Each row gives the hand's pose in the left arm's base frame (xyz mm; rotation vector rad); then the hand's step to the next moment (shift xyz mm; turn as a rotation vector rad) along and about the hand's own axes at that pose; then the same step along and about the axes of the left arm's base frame.
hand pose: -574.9 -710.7 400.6 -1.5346 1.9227 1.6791
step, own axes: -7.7 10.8 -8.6 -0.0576 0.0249 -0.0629
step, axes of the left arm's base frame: -0.5 -4.3 15.2 0.0374 -0.0219 0.0775
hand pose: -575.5 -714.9 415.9 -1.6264 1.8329 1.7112
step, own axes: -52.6 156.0 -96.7 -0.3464 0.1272 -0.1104
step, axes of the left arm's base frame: -45.2 -82.7 166.0 0.1010 0.0828 0.3623
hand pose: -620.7 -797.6 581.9 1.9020 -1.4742 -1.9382
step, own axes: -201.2 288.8 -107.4 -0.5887 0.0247 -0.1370
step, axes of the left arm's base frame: -26.1 -93.2 355.0 0.2375 0.2736 0.4844
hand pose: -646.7 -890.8 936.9 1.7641 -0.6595 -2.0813
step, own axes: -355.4 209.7 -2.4 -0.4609 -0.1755 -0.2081
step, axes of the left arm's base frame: 55.9 12.7 408.7 0.2936 0.3640 0.2605
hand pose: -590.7 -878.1 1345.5 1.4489 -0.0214 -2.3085
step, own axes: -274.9 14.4 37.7 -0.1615 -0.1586 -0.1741
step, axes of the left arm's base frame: 74.9 75.5 256.7 0.1580 0.2368 0.0227
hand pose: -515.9 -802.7 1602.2 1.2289 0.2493 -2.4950
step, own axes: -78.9 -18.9 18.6 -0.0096 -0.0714 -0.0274
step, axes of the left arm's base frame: 23.7 29.9 74.0 -0.0018 0.0766 -0.0088
